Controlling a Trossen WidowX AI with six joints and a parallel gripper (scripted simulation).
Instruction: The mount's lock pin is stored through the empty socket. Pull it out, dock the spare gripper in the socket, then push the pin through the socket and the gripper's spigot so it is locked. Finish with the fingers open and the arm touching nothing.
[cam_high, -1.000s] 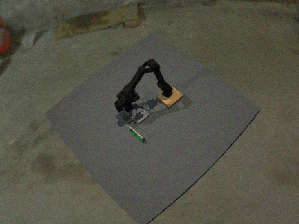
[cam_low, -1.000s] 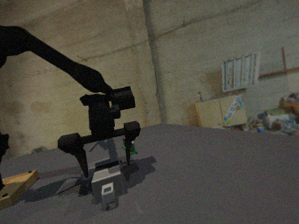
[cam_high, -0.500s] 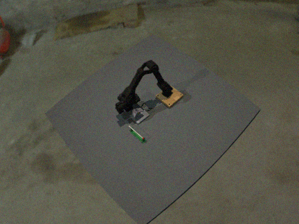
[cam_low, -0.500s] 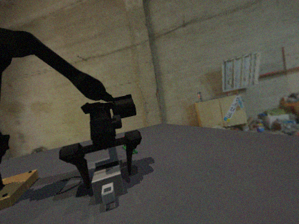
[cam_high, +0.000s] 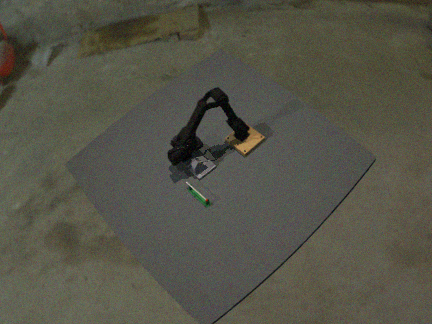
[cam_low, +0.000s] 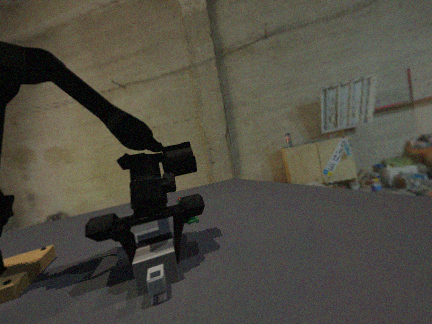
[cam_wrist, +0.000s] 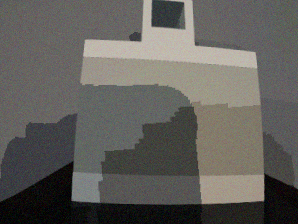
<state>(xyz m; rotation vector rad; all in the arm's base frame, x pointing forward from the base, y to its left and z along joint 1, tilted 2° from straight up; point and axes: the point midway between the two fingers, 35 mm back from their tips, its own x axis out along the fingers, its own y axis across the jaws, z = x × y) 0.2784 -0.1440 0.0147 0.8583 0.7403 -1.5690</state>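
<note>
My gripper tip is 14 cm to the right of the mount, 5 cm below it and 1 cm short of it. Also, from my gripper tip: spare gripper: 2 cm above, 1 cm to the right.
</note>
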